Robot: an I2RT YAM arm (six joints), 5 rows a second.
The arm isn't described. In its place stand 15 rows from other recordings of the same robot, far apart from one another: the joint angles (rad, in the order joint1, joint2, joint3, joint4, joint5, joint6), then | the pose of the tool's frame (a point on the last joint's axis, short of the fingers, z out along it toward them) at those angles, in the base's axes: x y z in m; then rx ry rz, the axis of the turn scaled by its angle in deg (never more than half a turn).
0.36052, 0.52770, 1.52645, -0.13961, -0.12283, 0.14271 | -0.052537 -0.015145 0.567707 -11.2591 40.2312 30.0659
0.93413, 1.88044, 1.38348, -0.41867, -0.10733, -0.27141 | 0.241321 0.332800 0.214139 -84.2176 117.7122 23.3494
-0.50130, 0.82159, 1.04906, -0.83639, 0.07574, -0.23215 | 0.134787 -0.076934 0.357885 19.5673 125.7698 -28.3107
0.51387, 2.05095, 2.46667, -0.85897, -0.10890, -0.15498 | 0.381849 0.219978 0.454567 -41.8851 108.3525 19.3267
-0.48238, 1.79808, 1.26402, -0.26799, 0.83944, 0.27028 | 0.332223 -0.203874 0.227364 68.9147 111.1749 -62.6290
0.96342, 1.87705, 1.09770, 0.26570, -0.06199, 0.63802 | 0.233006 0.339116 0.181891 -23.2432 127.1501 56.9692
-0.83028, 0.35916, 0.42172, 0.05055, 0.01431, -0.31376 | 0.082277 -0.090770 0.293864 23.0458 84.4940 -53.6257
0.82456, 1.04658, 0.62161, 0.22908, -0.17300, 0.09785 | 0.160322 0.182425 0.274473 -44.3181 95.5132 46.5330
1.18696, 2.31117, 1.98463, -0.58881, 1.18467, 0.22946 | 0.218815 0.453734 0.217338 -27.4808 105.9285 -30.9334
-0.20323, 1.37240, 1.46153, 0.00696, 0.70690, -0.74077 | 0.296264 -0.084660 0.463589 10.9592 93.1749 -72.0740
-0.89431, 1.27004, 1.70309, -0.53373, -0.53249, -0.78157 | 0.166311 -0.178278 0.512404 -18.2097 97.1090 -46.9586
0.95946, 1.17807, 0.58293, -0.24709, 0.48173, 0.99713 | 0.143080 0.175399 0.190982 14.9459 132.6206 23.8033
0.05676, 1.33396, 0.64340, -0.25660, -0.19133, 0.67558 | 0.247985 0.020872 0.171887 40.5950 141.9806 30.2587
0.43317, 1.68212, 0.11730, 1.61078, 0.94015, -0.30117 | 0.198755 0.060239 0.135595 10.9622 89.6151 -34.9035
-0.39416, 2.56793, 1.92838, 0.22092, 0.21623, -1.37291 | 0.526595 -0.227297 0.114479 -52.4047 117.6687 -73.3661
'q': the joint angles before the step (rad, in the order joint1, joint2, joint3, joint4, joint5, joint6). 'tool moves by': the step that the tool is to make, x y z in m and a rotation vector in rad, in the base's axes. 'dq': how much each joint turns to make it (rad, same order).
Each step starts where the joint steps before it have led.
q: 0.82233 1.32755 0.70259 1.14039 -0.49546 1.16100
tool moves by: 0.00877 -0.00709 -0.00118 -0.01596 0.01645 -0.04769
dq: -0.03894 -0.00635 -0.00013 -0.03103 0.00802 -0.00404
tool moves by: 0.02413 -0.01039 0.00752 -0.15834 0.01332 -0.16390
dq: -0.07961 -0.03027 0.08383 -0.29810 0.03619 -0.14772
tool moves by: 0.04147 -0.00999 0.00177 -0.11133 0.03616 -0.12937
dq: -0.10813 0.07578 0.11793 -0.17193 0.00477 -0.07756
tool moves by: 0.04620 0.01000 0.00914 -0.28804 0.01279 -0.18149
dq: -0.03650 0.13598 0.26635 -0.39553 0.13539 -0.25838
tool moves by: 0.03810 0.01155 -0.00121 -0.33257 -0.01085 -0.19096
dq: -0.00519 0.15301 0.24214 -0.30537 0.23947 -0.24999
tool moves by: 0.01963 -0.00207 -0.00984 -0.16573 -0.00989 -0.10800
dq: -0.01759 0.07087 0.07272 -0.07998 0.13472 -0.10765
